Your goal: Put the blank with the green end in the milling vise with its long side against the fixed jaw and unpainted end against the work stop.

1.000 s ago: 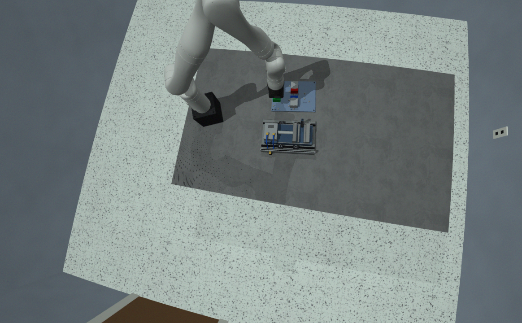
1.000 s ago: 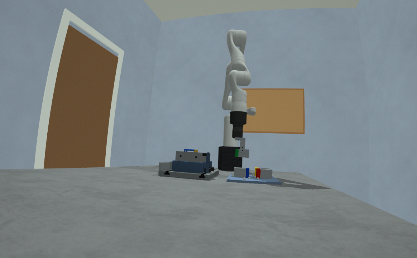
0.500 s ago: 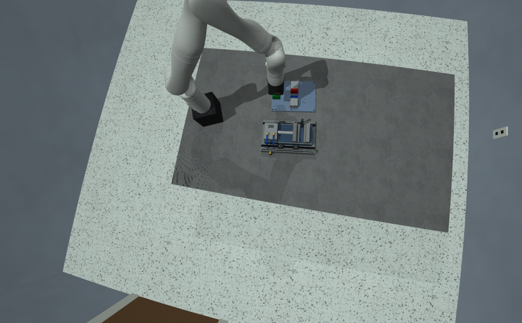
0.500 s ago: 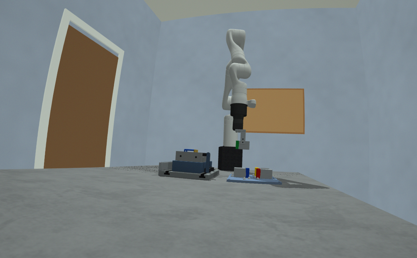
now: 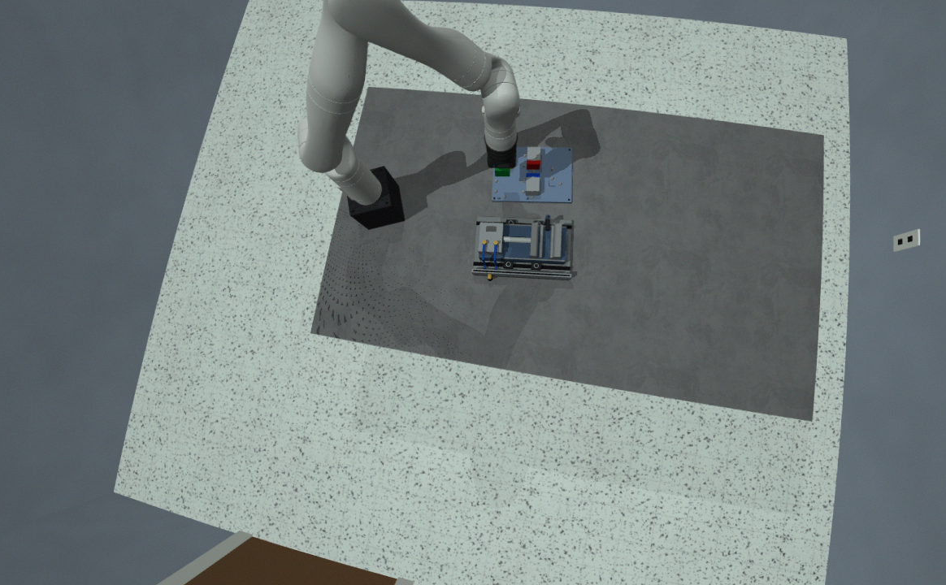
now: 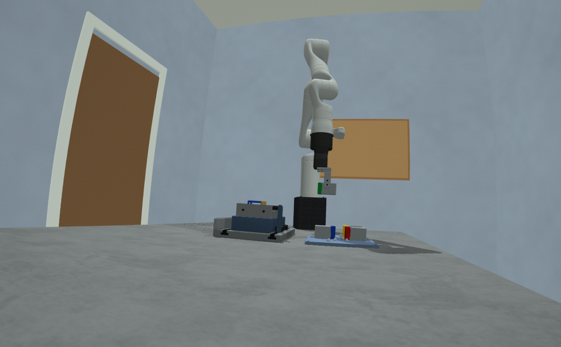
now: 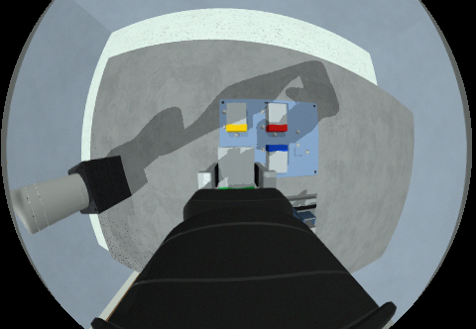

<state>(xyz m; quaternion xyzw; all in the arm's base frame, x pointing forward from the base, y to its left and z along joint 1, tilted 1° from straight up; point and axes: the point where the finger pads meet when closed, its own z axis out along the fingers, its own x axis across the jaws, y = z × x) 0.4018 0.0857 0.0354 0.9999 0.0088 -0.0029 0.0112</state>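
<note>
The fixed jaw lies 20 cm to the right of my hand, 17 cm ahead of it and 10 cm below it. Round my hand: green-ended blank 2 cm below; then blue-ended blank 16 cm below, 9 cm ahead; then yellow-ended blank 16 cm below, 9 cm to the left.
</note>
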